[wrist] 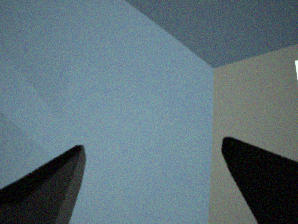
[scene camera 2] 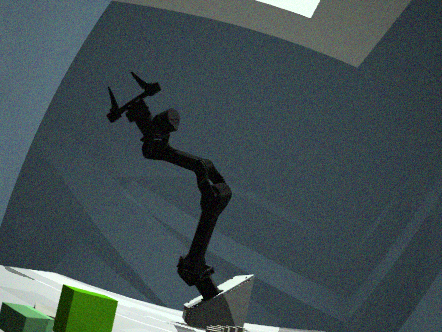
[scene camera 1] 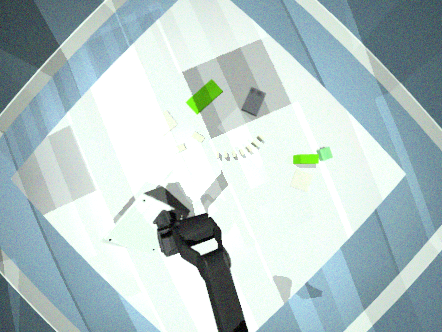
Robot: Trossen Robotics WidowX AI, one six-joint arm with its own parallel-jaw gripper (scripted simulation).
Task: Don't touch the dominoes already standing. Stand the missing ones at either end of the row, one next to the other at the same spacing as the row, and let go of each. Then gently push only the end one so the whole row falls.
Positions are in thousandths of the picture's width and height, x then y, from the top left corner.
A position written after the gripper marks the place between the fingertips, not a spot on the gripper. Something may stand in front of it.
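Note:
Open and holding nothing, the gripper (scene camera 2: 270, 239) is visible in the wrist view too, where the camera shows the gripper (wrist: 522, 663).

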